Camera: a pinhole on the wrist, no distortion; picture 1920 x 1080 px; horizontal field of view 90.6 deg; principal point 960.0 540.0 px. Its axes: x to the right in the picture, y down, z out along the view. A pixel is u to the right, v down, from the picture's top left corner.
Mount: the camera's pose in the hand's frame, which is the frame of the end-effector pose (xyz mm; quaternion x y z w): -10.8 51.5 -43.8 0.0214 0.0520 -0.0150 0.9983
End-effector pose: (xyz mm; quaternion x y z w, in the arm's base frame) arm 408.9 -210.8 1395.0 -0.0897 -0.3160 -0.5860 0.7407
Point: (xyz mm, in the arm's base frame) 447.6 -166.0 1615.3
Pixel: 1286 796
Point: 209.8 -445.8 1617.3
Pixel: outside the picture
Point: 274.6 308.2 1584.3
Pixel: 208 609
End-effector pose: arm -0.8 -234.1 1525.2 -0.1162 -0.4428 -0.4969 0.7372
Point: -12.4 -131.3 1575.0
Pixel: 743 586
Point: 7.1 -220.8 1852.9
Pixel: 1789 786
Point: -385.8 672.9 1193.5
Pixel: outside the picture
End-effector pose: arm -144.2 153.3 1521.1 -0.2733 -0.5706 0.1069 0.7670
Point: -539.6 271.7 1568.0
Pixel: 813 500
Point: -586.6 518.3 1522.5
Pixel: 921 895
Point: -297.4 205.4 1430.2
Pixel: 368 666
